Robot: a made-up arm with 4 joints.
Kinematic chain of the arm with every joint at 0, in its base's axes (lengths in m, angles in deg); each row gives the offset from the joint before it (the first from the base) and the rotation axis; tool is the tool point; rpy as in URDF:
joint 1: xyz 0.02 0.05 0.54 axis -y
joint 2: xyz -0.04 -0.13 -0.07 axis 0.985 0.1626 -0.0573
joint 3: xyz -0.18 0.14 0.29 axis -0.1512 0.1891 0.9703
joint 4: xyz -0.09 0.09 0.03 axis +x
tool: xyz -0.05 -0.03 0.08 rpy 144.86 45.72 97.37
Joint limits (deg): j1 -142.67..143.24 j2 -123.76..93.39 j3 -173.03..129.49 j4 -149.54..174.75
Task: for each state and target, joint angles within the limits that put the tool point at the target. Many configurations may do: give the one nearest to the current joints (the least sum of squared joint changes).
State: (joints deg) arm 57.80 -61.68 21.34 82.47
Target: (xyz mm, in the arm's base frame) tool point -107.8 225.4 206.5
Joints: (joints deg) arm 67.10 -70.33 58.65 62.51
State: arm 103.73 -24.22 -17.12 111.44
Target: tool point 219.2 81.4 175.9
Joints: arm 143.06 -0.83 19.04 145.27
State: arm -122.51 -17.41 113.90 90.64
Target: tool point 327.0 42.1 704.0
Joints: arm -107.73 -19.94 90.03 82.67
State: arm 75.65 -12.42 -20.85 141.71
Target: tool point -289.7 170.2 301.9
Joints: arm 56.99 -6.94 1.45 159.56
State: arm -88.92 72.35 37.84 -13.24
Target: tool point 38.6 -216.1 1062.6
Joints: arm -42.11 42.99 30.42 -43.52
